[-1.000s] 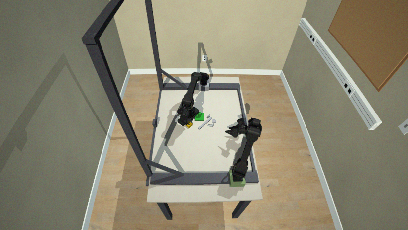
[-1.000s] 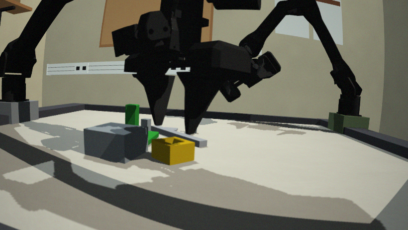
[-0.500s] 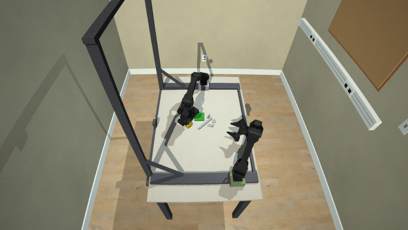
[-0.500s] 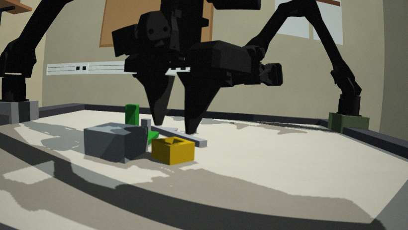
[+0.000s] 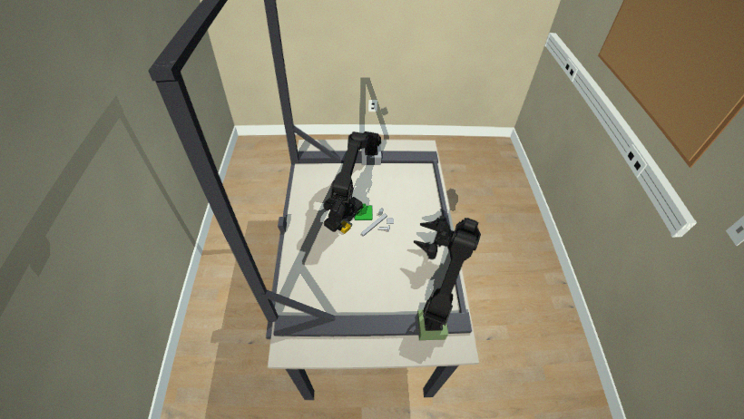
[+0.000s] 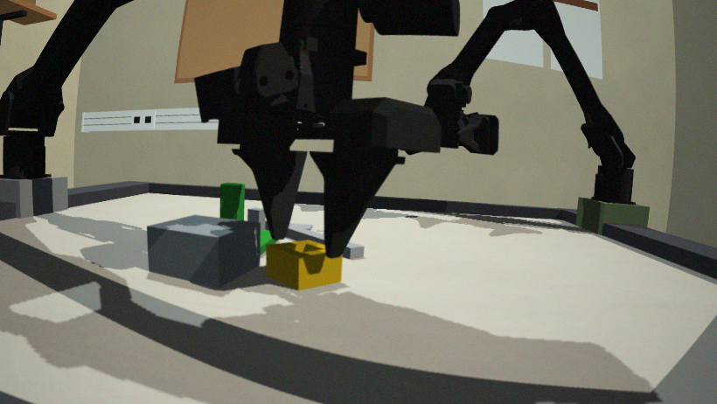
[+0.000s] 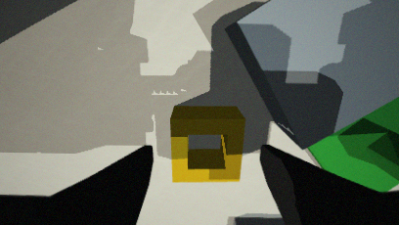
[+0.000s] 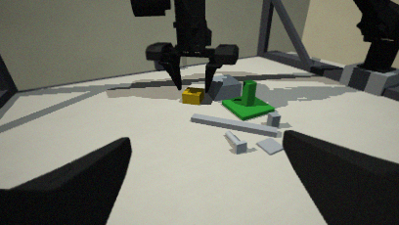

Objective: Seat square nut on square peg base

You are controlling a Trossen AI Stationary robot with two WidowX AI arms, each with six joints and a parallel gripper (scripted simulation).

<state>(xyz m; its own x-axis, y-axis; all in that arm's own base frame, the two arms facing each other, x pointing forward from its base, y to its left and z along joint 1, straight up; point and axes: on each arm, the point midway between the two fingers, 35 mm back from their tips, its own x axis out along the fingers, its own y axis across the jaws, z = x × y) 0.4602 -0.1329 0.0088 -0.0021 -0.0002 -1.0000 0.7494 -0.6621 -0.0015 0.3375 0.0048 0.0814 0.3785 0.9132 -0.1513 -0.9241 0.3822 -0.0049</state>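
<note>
The grey block is 10 mm ahead of my left hand, 80 mm to the left of it and 40 mm below it. Round my left hand: small grey cube 180 mm ahead, 50 mm to the left, 50 mm below; then long grey bar 130 mm ahead, 10 mm to the right, 50 mm below; then bolt 180 mm ahead, 40 mm to the right, 50 mm below.
</note>
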